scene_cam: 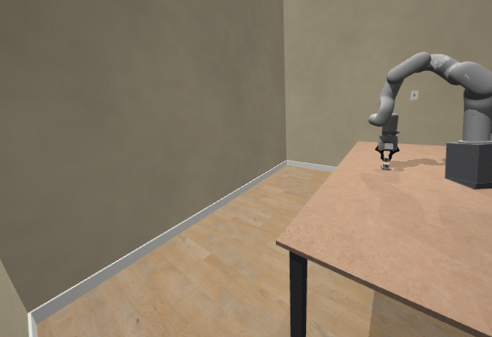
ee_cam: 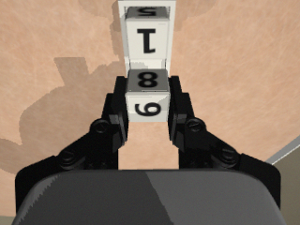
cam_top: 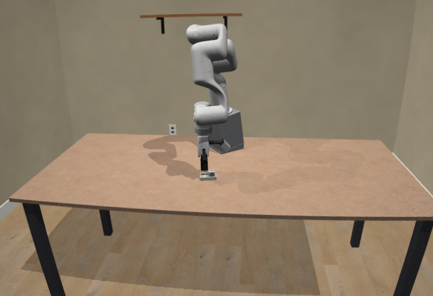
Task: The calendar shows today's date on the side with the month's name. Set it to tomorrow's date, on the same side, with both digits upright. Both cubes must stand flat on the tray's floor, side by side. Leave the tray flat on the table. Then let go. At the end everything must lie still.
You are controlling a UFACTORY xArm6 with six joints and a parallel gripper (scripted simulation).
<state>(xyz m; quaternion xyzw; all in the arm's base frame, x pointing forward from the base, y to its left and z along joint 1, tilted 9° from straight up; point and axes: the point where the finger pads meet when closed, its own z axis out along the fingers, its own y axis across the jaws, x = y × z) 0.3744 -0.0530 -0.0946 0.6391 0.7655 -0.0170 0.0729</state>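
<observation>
Right now my hand is 60 mm above the calendar tray and 20 mm to the right of it.
</observation>
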